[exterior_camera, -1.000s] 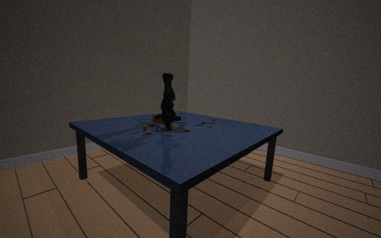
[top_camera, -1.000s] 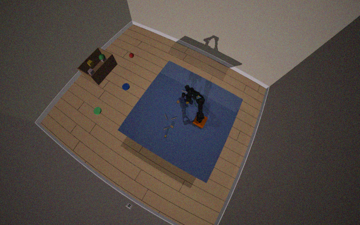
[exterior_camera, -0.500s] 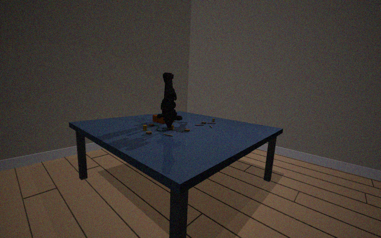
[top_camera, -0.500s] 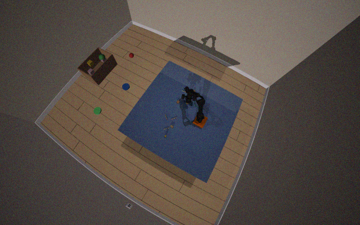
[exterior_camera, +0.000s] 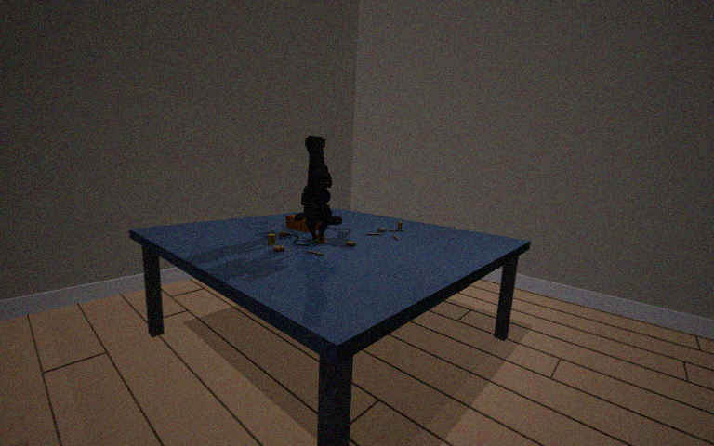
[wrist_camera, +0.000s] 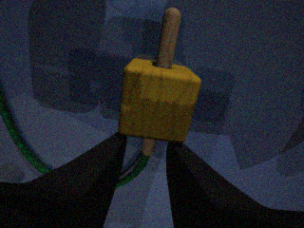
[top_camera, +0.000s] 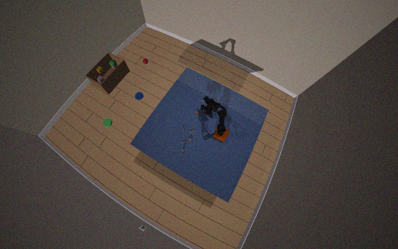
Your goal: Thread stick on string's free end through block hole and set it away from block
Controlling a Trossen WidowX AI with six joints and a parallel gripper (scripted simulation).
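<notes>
The yellow wooden block lies 2 cm to the left of my gripper tip and 1 cm behind it. Round my gripper tip: thin wooden stick 1 cm to the left, 1 cm behind; yellow cylinder 16 cm to the right, 8 cm behind.
</notes>
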